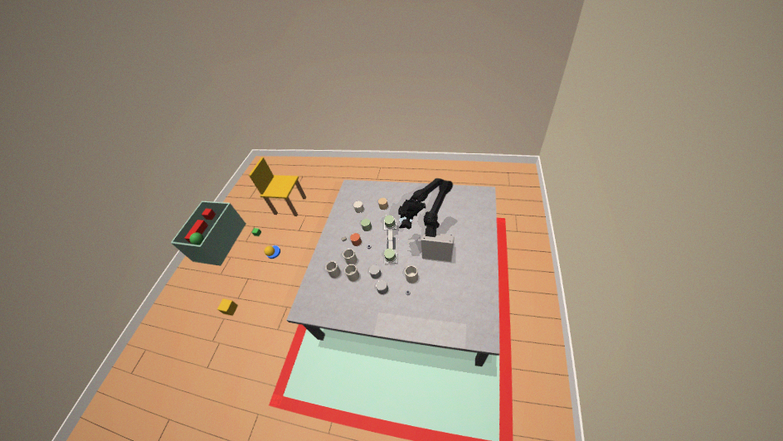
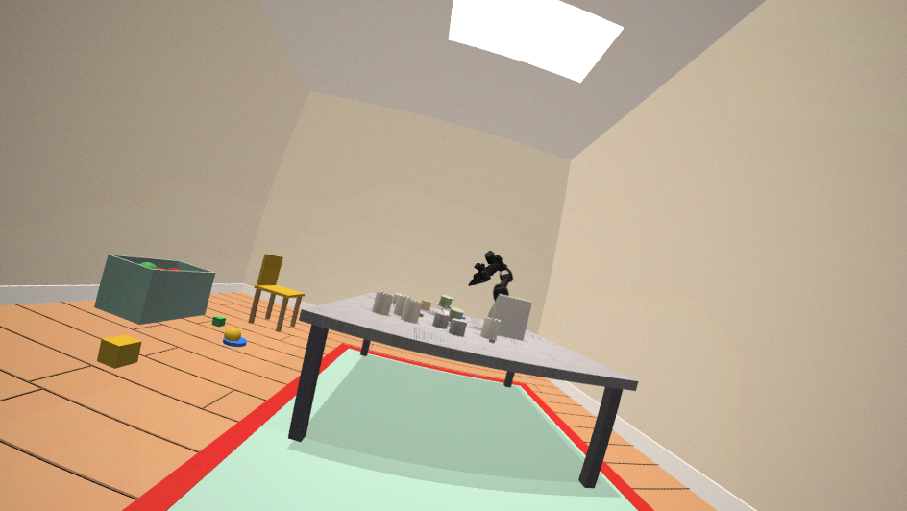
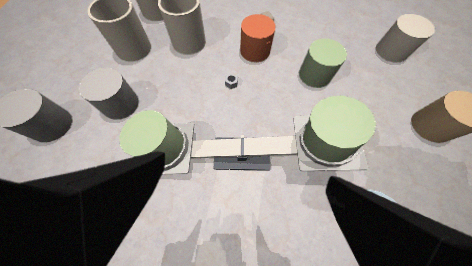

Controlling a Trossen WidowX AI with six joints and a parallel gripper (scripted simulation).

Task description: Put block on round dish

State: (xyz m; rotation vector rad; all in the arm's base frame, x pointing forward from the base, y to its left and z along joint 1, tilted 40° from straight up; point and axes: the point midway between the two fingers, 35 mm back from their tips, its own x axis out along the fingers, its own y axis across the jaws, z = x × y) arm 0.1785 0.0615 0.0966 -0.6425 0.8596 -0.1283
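Right now the pale mint block is 50 mm ahead of my gripper tip, 140 mm to the left of it and 200 mm below it. Also, from my gripper tip: pale blue round dish 30 mm ahead, 220 mm to the right, 230 mm below; then orange cup 330 mm ahead, 30 mm to the left, 200 mm below.
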